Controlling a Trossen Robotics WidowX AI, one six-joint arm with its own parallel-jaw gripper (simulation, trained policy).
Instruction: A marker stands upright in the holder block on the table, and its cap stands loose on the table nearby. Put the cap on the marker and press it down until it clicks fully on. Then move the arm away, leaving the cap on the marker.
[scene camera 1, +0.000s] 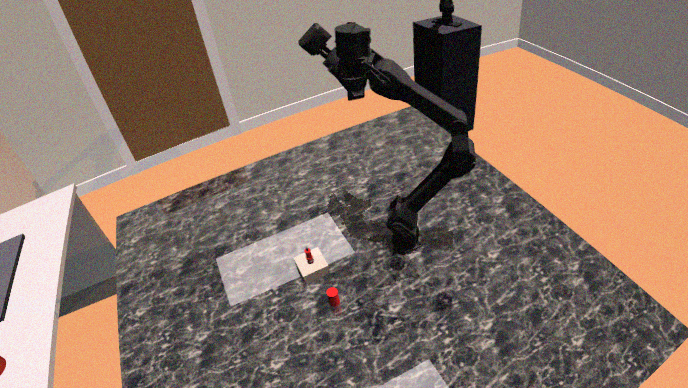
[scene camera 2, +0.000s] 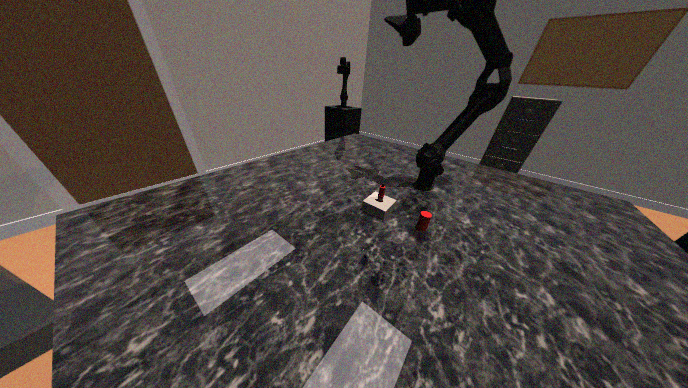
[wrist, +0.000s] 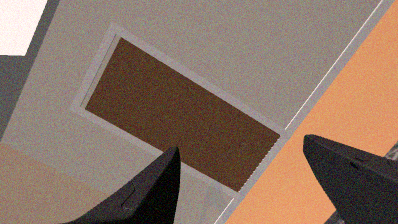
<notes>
I see my gripper (scene camera 1: 325, 46).
My gripper is seen too in the wrist view (wrist: 240, 148).
</notes>
